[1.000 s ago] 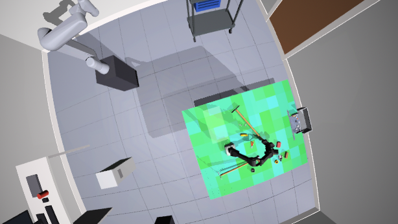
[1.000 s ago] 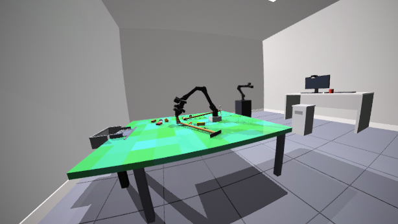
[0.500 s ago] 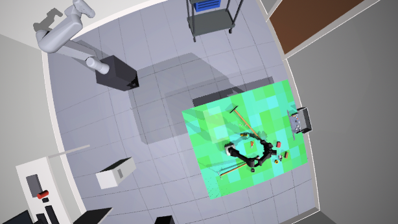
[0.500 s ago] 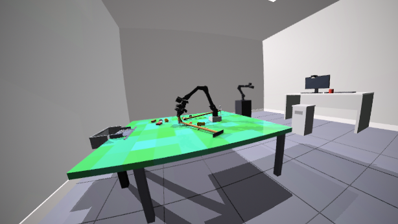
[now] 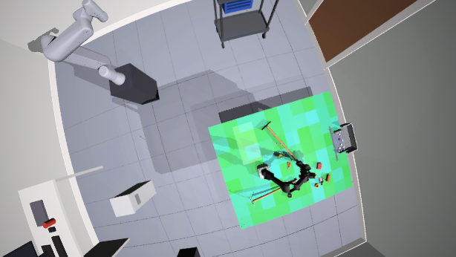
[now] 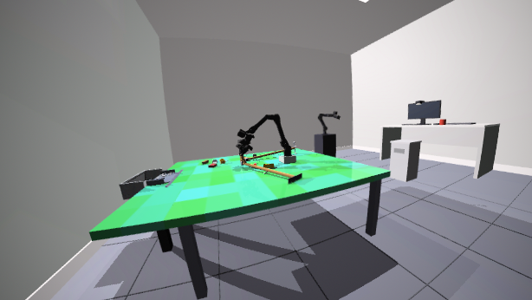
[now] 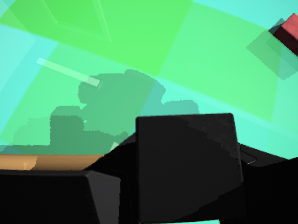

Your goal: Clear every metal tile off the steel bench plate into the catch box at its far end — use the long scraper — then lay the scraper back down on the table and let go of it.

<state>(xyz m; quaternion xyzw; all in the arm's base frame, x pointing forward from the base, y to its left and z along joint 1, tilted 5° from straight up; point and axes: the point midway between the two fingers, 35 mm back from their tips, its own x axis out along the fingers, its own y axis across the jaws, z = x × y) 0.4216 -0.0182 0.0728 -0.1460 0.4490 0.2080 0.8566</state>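
The long scraper lies 15 cm behind my gripper tip, 24 cm to the left of it and 3 cm below it. Also, from my gripper tip: red block 26 cm ahead, 14 cm to the right, 9 cm below; then red-handled tool 13 cm behind, 3 cm to the right, 10 cm below; then yellow piece 21 cm behind, 15 cm to the left, 8 cm below.
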